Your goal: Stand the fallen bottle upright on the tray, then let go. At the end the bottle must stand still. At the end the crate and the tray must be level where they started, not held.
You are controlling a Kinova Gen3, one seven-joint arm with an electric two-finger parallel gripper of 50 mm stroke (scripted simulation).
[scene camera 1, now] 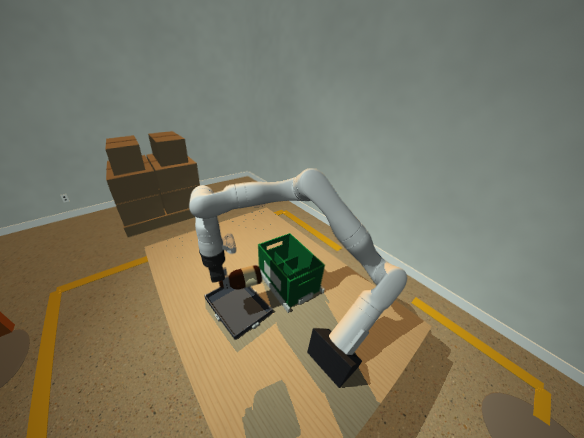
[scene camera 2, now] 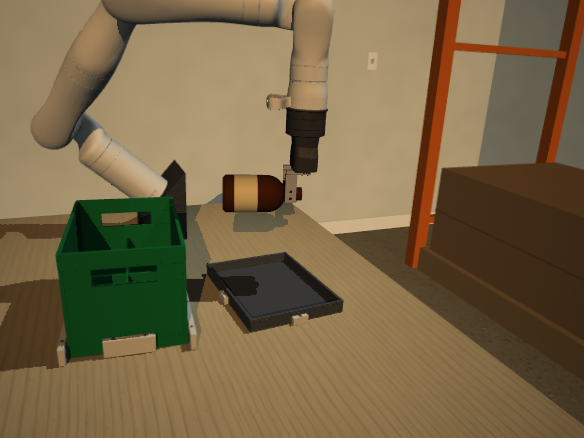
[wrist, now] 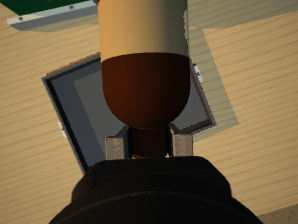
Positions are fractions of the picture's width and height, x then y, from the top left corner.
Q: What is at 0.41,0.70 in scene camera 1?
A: A tray.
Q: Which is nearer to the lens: the bottle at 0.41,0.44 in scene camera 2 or the green crate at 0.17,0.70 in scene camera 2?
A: The green crate.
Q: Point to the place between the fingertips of my gripper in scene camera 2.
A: At 0.49,0.46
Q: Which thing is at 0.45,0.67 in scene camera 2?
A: A tray.
